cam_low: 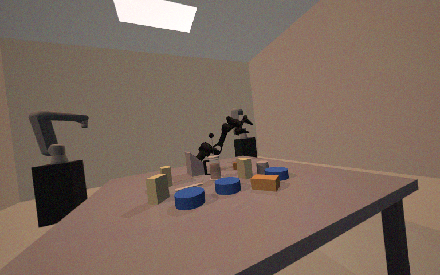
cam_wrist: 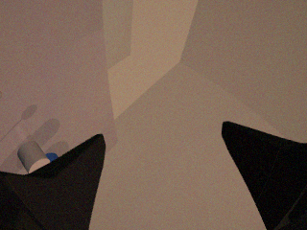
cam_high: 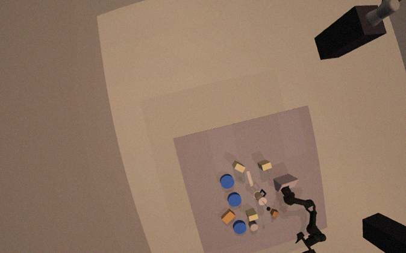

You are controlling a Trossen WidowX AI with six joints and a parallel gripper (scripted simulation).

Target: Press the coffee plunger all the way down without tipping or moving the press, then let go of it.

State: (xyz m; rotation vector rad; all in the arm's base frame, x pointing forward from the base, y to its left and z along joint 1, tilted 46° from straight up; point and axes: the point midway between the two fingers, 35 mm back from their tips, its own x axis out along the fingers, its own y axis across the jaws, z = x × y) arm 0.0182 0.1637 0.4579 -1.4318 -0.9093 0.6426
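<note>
Right now the coffee press is 190 mm ahead of my gripper tip, 430 mm to the right of it and 160 mm below it. Also, from my gripper tip: grey cylinder: 300 mm ahead, 140 mm to the right, 250 mm below; pale stick: 250 mm ahead, 590 mm to the right, 290 mm below.
</note>
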